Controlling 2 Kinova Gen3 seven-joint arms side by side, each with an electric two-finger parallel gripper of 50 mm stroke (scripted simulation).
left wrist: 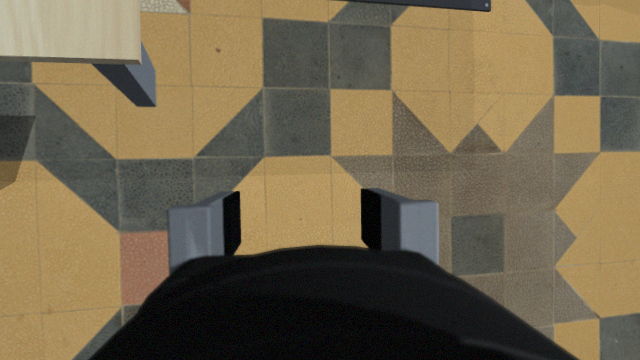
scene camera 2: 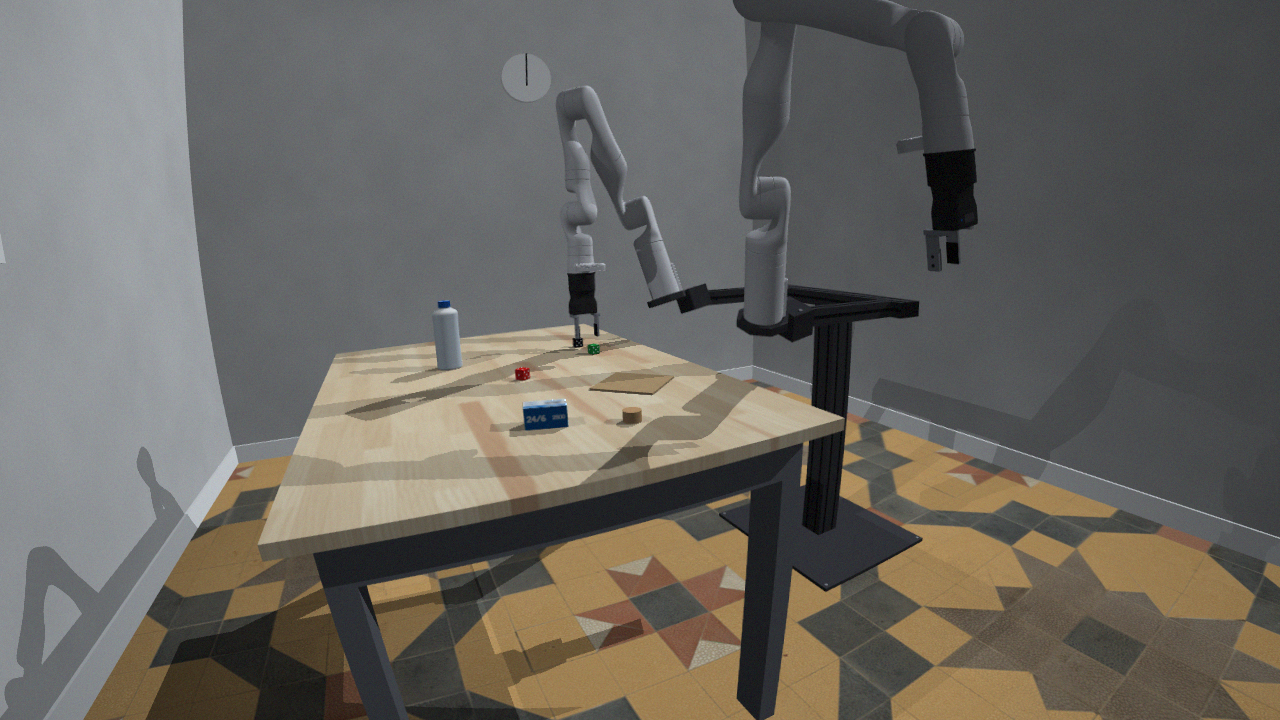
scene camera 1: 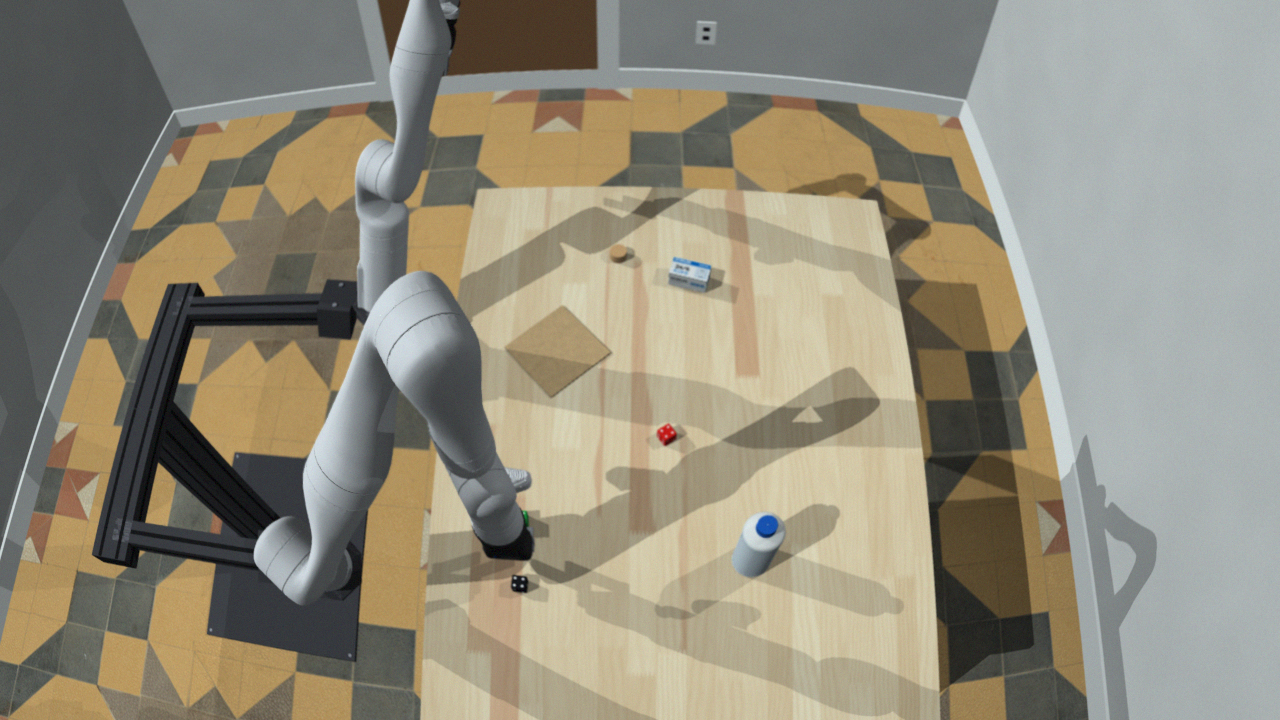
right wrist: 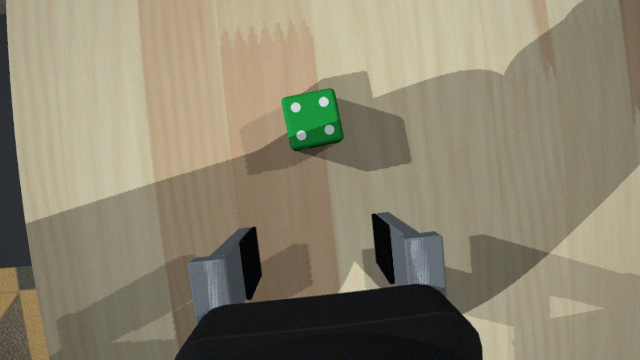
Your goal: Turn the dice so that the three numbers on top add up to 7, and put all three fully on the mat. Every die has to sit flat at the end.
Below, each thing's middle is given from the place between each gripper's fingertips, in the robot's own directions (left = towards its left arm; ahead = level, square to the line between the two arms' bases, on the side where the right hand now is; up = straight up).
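Scene:
Where my right gripper (scene camera 2: 587,337) is now, it stands 40 mm above the green die (right wrist: 312,119) and 60 mm to the right of it. The staples box (scene camera 2: 546,414) lies 40 mm below my right hand, 580 mm to the left of it and 260 mm ahead of it. I find the brown square mat (scene camera 1: 557,350) 50 mm below my right hand, 400 mm to the left of it and 30 mm ahead of it, while the white bottle (scene camera 1: 759,542) is 30 mm above my right hand, 390 mm ahead of it and 20 mm to the left of it.
My left gripper (scene camera 2: 944,266) is 280 mm above the brown square mat, 520 mm to the left of it and 330 mm short of it. The green die is 270 mm below my left hand, 860 mm to the right of it and 300 mm ahead of it. The staples box is 260 mm below my left hand, 560 mm ahead of it and 340 mm to the right of it, and the white bottle is 200 mm below my left hand, 900 mm to the right of it and 690 mm ahead of it.

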